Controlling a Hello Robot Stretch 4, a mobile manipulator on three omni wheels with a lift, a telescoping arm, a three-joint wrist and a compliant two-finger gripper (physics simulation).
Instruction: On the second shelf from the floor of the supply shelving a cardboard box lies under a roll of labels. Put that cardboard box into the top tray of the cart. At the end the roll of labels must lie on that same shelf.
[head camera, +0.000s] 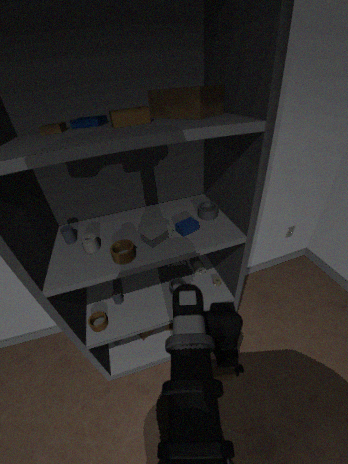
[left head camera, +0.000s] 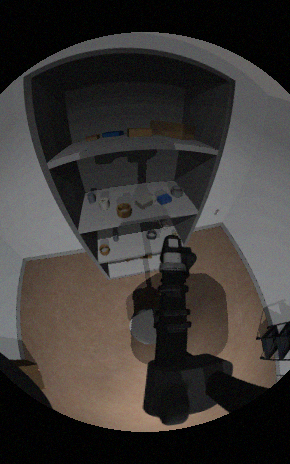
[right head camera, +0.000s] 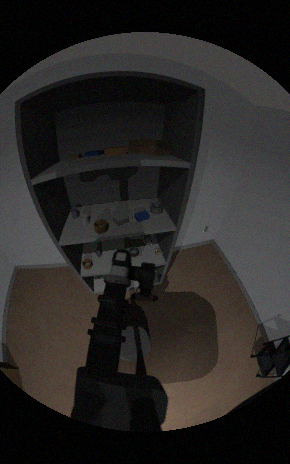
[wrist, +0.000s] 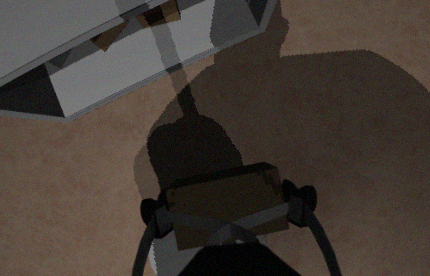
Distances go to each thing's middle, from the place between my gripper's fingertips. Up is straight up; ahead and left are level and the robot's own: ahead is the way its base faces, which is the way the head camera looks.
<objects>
Right now my hand is 10 mm below the brown cardboard box (wrist: 230, 194).
</objects>
